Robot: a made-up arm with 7 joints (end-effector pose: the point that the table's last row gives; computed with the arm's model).
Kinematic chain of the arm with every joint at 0, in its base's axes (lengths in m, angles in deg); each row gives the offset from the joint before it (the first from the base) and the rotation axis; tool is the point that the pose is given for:
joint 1: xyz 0 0.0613 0 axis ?
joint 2: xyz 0 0.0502 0 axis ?
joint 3: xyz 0 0 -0.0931 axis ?
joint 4: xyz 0 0 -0.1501 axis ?
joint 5: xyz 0 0 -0.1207 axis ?
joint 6: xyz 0 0 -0.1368 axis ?
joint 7: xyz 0 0 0 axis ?
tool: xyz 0 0 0
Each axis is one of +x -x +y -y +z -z.
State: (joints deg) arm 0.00 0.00 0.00 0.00 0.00 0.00 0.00
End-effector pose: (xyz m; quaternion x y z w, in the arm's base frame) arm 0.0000 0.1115 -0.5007 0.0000 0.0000 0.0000 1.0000
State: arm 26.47 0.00 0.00 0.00 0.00 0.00 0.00
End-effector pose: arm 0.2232 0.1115 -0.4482 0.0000 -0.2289 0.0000 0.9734
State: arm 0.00 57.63 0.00 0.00 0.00 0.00 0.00
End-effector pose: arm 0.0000 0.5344 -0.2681 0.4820 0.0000 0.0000 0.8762
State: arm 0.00 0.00 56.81 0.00 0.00 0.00 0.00
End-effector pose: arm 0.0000 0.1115 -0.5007 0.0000 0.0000 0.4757 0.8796
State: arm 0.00 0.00 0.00 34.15 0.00 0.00 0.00
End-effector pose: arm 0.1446 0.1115 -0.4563 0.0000 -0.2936 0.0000 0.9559
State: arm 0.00 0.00 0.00 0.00 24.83 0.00 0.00
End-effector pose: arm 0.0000 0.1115 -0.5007 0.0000 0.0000 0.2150 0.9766
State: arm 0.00 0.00 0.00 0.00 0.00 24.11 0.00
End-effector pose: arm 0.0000 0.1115 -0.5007 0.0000 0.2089 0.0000 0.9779
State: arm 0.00 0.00 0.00 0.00 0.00 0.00 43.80
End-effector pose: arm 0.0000 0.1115 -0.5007 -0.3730 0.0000 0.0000 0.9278
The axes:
joint 1: -y
joint 2: +x
joint 3: +z
joint 4: -y
joint 5: +z
joint 6: +y
joint 7: -x

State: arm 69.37 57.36 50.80 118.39 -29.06 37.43 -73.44
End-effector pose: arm -0.0269 0.3079 0.1631 -0.4942 0.2544 -0.7438 0.3710
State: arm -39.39 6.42 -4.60 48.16 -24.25 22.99 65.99
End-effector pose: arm -0.1150 0.1426 -0.4414 -0.4501 0.2467 -0.1546 0.8442
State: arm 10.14 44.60 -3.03 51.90 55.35 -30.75 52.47
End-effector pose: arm 0.2509 0.3862 -0.2536 -0.1334 -0.7707 -0.1582 0.6026
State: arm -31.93 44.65 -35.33 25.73 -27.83 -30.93 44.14
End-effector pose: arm -0.1254 0.3994 -0.3737 -0.3210 0.2332 -0.5880 0.7049
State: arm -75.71 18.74 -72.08 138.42 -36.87 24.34 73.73
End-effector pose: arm -0.0841 -0.0262 -0.0757 -0.8048 -0.1060 -0.4310 0.3939
